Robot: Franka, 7 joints.
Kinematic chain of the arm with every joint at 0, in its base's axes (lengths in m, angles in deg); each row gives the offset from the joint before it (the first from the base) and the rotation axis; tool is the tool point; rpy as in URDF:
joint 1: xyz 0 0 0.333 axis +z
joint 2: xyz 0 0 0 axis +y
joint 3: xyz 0 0 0.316 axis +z
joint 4: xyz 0.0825 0 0 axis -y
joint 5: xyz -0.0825 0 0.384 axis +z
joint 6: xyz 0 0 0 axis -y
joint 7: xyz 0.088 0 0 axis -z
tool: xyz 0 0 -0.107 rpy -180 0 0
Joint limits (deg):
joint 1: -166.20..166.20
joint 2: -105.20..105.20
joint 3: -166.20..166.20
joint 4: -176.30..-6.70
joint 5: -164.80..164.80
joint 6: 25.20..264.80
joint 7: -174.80..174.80
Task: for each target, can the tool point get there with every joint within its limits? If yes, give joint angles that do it. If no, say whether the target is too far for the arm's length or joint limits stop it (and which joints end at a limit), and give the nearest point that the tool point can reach.
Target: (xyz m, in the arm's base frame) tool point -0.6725 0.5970 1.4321
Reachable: no: too far | nearest point -0.4063 0.3607 0.9970 | short by 0.562 m
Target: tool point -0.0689 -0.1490 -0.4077
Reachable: no: joint limits stop it (at a limit: joint 2) | nearest point -0.0739 -0.1598 -0.3498 | short by 0.059 m
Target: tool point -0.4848 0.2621 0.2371
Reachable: yes | joints 108.19 46.16 38.01 -100.49 41.14 71.59 -102.06
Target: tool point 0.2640 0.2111 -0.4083
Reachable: no: joint limits stop it (at a limit: joint 2) | nearest point 0.2603 0.2082 -0.3584 | short by 0.050 m
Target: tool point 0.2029 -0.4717 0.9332
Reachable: yes | joints -10.76 25.24 -75.09 -57.95 69.88 194.84 125.88
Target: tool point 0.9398 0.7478 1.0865
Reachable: no: too far | nearest point 0.5687 0.4525 0.7889 | short by 0.560 m
